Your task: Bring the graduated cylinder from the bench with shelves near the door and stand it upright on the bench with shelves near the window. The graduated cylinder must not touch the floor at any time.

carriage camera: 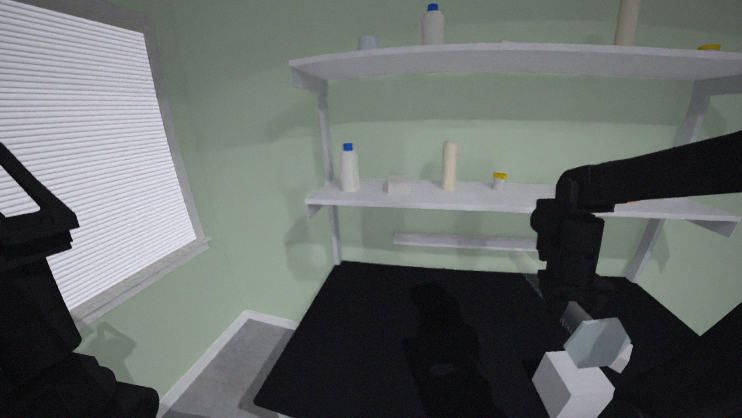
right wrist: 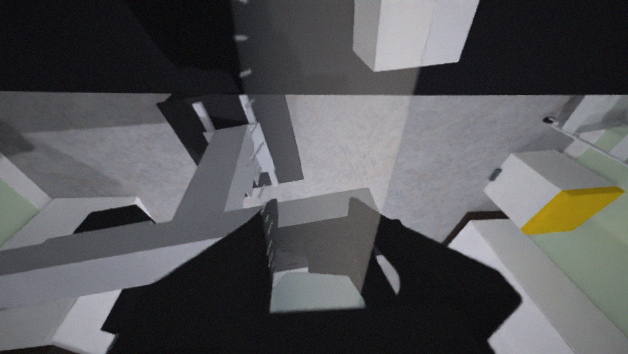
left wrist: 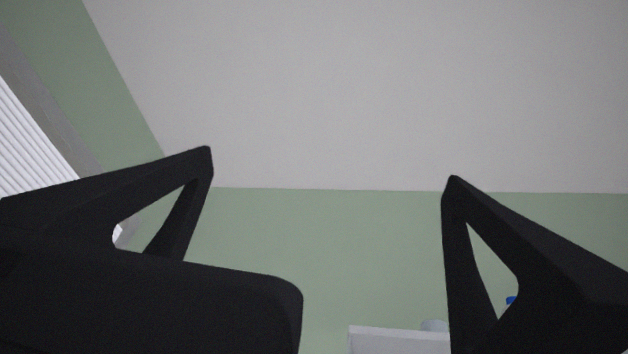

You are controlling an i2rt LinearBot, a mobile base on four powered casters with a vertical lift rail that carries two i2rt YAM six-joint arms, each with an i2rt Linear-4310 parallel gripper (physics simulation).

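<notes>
The graduated cylinder is clear, with a pale hexagonal base. It is tilted, base toward the carriage camera, and its tube runs back behind the right gripper. My right gripper is shut on the tube near the base, over the window-side bench, which has a black top. In the carriage view the base overlaps a white box; whether they touch I cannot tell. The tube's far end is faint. My left gripper is open and empty, raised at the left, partly cut off in the carriage view.
A white box stands on the bench beneath the cylinder's base, with another pale piece behind. Above the bench, a lower shelf and an upper shelf hold bottles and jars. The window is at the left.
</notes>
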